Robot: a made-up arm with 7 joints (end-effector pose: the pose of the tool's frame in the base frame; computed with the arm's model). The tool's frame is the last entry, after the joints.
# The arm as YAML. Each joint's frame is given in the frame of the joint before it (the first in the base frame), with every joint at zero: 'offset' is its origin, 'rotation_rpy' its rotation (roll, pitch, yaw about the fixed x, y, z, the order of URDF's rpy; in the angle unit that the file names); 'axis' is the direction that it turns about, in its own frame. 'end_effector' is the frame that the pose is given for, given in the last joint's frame.
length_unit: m
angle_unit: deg
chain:
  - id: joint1
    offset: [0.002, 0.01, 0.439]
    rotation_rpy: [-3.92, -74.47, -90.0]
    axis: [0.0, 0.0, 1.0]
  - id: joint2
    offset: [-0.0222, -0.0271, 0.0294]
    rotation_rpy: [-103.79, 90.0, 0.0]
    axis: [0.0, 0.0, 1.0]
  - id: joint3
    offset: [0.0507, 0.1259, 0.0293]
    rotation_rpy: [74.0, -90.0, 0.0]
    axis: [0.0, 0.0, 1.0]
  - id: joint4
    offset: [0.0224, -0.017, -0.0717]
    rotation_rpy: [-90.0, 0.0, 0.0]
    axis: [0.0, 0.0, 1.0]
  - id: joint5
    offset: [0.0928, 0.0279, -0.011]
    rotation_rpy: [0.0, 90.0, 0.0]
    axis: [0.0, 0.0, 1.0]
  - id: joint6
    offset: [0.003, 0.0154, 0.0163]
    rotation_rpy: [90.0, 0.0, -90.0]
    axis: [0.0, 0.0, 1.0]
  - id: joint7
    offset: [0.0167, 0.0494, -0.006]
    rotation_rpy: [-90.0, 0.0, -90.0]
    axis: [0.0, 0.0, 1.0]
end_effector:
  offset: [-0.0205, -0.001, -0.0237]
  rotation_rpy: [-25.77, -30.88, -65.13]
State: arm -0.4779 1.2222 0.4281 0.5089 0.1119 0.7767 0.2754
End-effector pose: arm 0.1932 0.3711 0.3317 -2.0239 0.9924 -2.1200
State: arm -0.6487 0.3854 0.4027 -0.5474 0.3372 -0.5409 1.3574
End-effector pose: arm 0.2275 0.0925 0.3753 1.1192 1.0244 -1.9343
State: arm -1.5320 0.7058 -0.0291 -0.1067 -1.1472 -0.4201 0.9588
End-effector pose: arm 0.3008 0.0382 0.5750 -1.5842 -0.2491 2.0352
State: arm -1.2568 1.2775 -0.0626 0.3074 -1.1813 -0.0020 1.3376
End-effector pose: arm 0.3177 0.2222 0.5106 0.3356 0.4275 -2.9295
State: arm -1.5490 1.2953 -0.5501 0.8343 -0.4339 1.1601 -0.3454
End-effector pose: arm 0.3169 0.2895 0.4363 1.2815 -0.3615 1.8300
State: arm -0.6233 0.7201 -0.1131 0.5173 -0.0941 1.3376 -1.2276
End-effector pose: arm 0.2199 0.1805 0.1501 0.8431 0.5511 0.8407
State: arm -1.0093 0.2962 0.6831 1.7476 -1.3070 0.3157 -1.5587
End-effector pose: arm 0.2982 0.0150 0.1826 -1.5446 0.5741 1.4835
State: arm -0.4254 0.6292 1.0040 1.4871 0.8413 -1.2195 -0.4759
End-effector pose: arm 0.1587 0.2040 0.1367 0.6750 -1.1207 1.2409
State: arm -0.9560 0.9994 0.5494 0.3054 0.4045 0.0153 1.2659
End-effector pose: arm 0.2739 0.2731 0.4520 -0.1146 1.1084 -1.6962
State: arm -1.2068 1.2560 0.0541 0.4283 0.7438 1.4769 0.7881
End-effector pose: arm 0.2349 0.3039 0.4862 -1.4530 0.4639 -1.2810
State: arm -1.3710 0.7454 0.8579 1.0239 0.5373 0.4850 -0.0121
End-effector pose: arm 0.3695 0.2275 0.3742 0.8854 -0.5244 2.3820
